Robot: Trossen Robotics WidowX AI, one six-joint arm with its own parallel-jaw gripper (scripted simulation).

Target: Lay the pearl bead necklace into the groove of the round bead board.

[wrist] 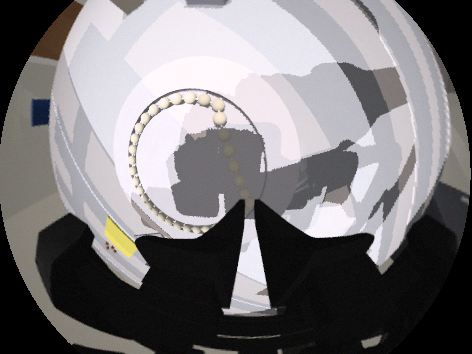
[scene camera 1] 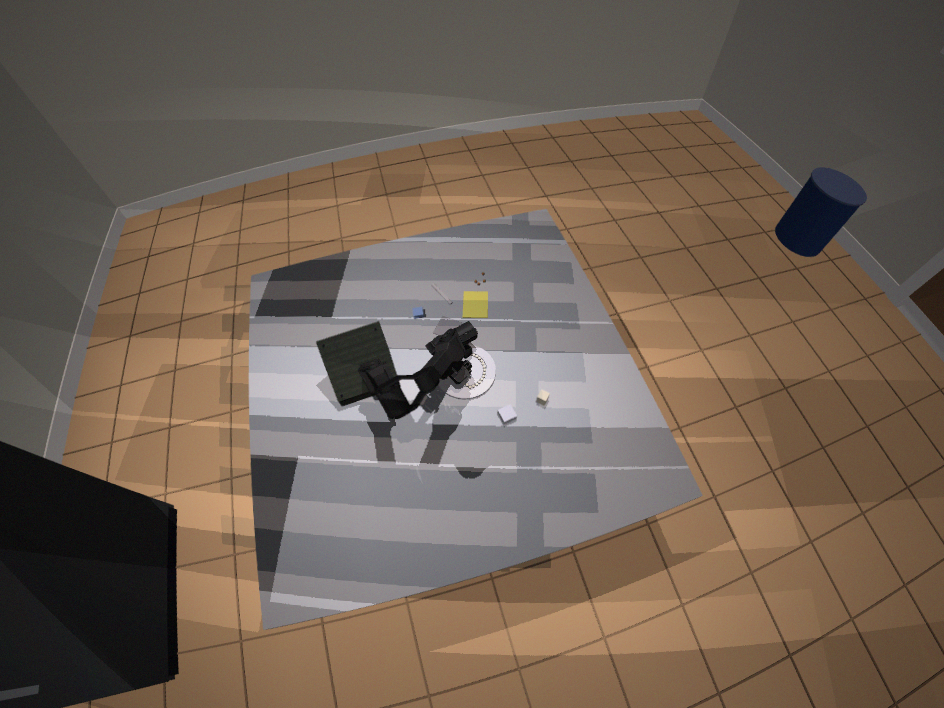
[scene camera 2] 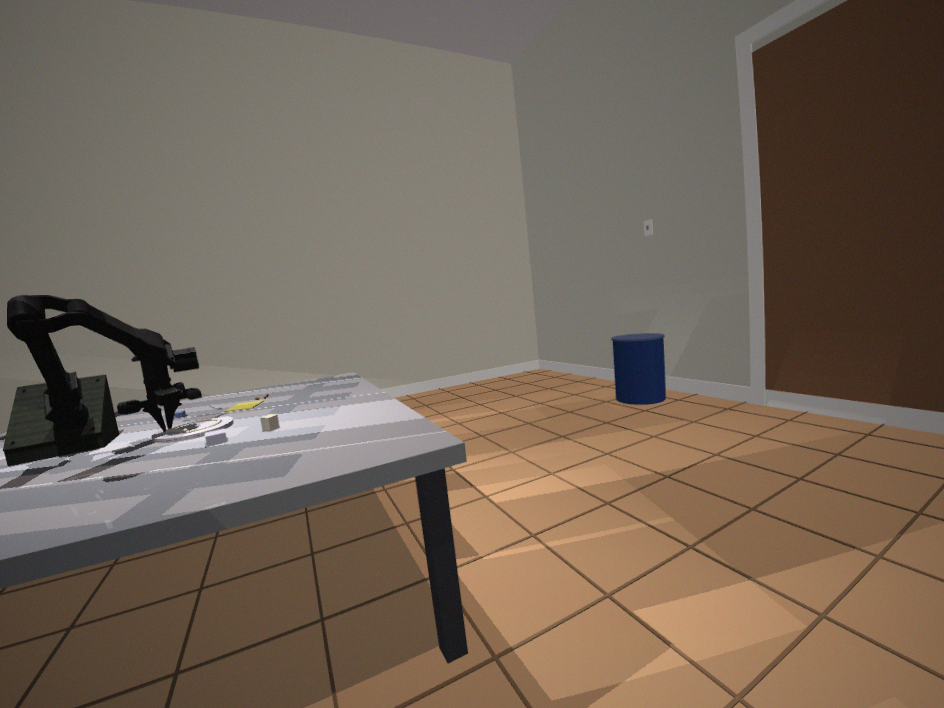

Observation:
In view: my gripper (scene camera 2: 167,430).
My gripper shows as well in the wrist view (wrist: 249,203).

